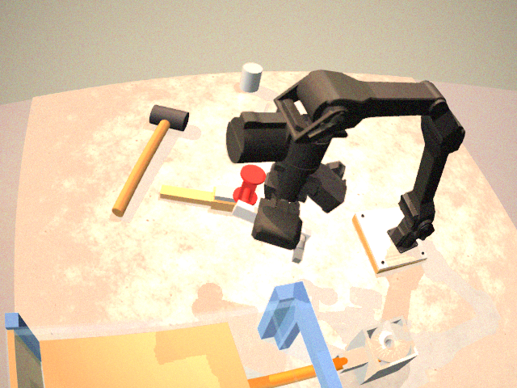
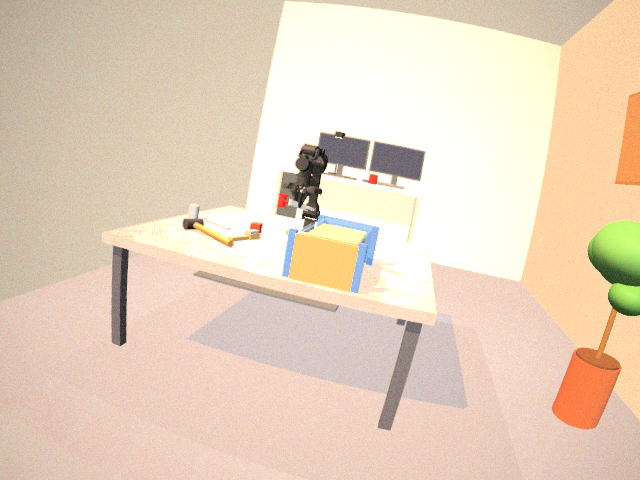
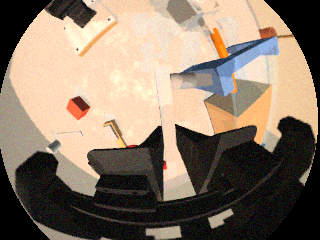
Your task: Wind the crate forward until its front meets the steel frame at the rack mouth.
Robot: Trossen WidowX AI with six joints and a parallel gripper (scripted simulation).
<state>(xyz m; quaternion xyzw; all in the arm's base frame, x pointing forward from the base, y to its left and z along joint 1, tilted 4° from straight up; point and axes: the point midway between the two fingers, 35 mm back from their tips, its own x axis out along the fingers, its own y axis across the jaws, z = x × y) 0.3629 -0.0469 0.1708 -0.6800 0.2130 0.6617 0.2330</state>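
Right now the crank handle is 1 cm to the right of my gripper tip and 1 cm above it. Also, from my gripper tip: yellow hand tool 21 cm to the right, 16 cm below; hand winch 15 cm behind, 25 cm to the left, 14 cm below; red knob 1 cm ahead, 6 cm to the right, 2 cm above.
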